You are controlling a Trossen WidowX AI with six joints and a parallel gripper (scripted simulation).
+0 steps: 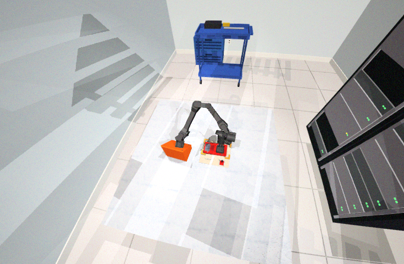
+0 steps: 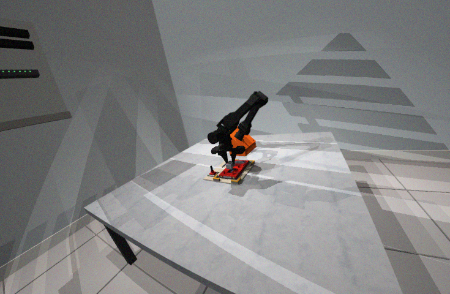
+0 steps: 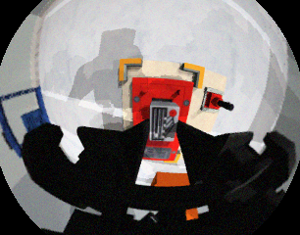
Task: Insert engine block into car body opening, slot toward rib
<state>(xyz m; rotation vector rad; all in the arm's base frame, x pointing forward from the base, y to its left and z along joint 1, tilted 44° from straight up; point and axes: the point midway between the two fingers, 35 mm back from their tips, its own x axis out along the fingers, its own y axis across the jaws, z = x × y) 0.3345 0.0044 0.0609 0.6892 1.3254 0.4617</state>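
Now: the grey engine block 1 cm below my gripper tip.
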